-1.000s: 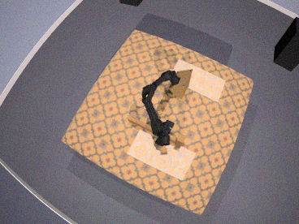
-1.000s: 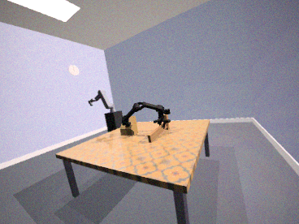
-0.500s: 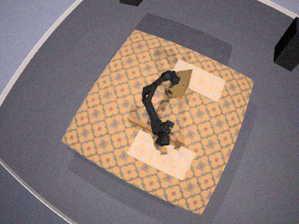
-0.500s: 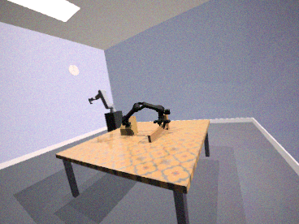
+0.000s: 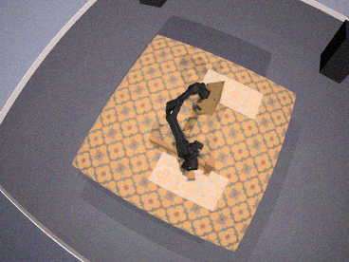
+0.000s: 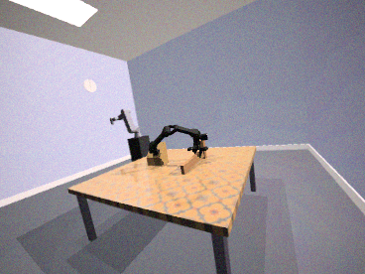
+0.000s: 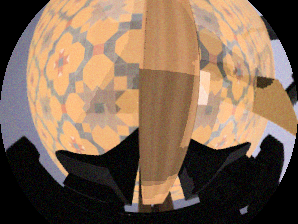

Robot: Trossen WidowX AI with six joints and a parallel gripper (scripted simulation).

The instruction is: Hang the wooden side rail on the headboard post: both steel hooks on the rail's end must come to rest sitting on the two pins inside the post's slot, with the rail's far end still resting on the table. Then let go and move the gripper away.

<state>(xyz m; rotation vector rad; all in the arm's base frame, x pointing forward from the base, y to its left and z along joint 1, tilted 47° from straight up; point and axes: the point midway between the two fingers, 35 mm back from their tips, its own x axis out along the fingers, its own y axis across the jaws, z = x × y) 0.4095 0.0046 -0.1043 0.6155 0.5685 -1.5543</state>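
My gripper tip is now 12 cm to the right of the headboard post and 5 cm below it.
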